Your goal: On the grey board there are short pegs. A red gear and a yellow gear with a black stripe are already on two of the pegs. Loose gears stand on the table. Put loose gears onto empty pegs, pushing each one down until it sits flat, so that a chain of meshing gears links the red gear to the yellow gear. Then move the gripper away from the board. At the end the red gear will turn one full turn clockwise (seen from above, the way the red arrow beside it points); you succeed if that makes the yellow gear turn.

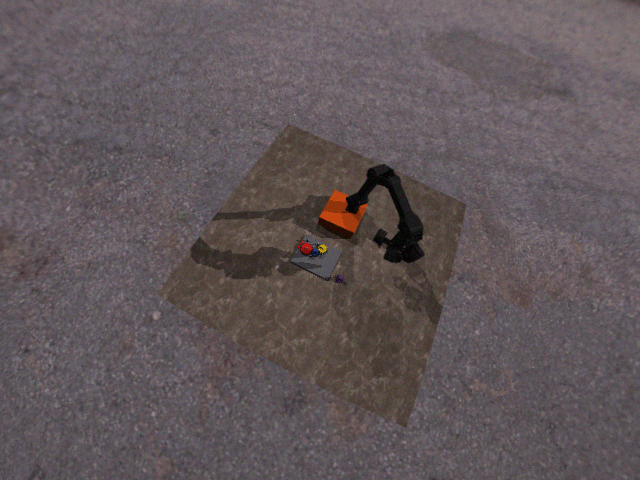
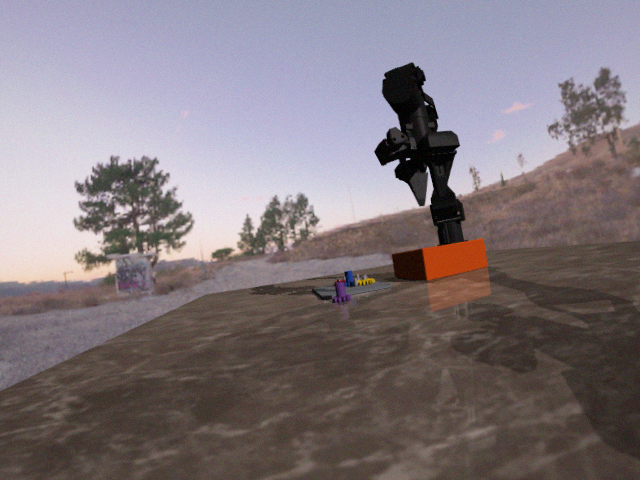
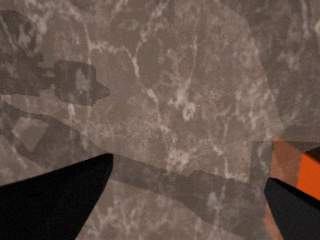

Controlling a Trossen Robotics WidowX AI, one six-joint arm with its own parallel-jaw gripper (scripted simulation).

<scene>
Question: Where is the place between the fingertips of my gripper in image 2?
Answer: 431, 202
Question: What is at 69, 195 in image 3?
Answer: My gripper.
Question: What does my gripper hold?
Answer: Nothing.
</scene>
